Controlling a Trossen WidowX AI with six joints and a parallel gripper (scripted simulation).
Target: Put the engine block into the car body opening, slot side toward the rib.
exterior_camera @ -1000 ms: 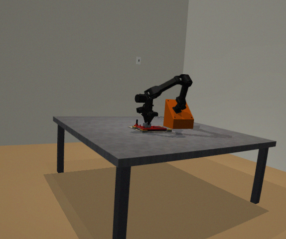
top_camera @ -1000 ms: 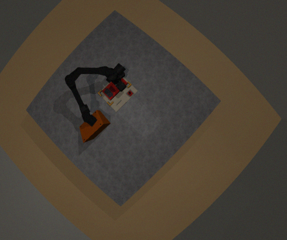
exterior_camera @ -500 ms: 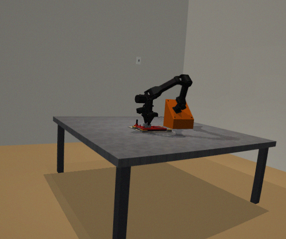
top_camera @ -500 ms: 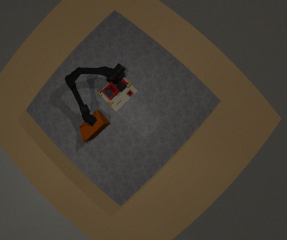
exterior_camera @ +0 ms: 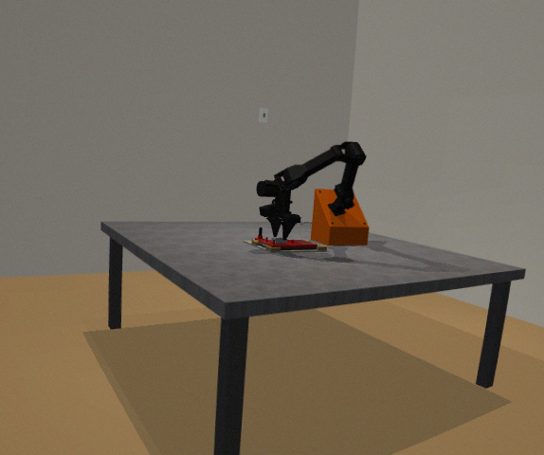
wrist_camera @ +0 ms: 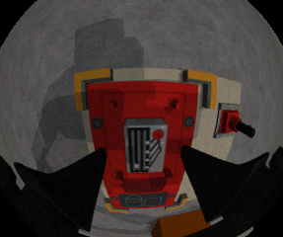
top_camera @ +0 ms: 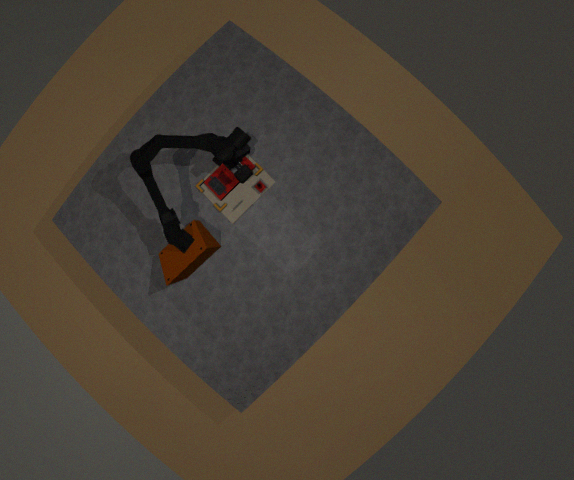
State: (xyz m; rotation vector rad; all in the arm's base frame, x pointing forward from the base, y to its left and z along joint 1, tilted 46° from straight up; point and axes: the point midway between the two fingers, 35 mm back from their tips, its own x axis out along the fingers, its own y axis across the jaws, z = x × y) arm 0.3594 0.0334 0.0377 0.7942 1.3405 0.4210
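The grey engine block is 2 cm below my gripper tip.
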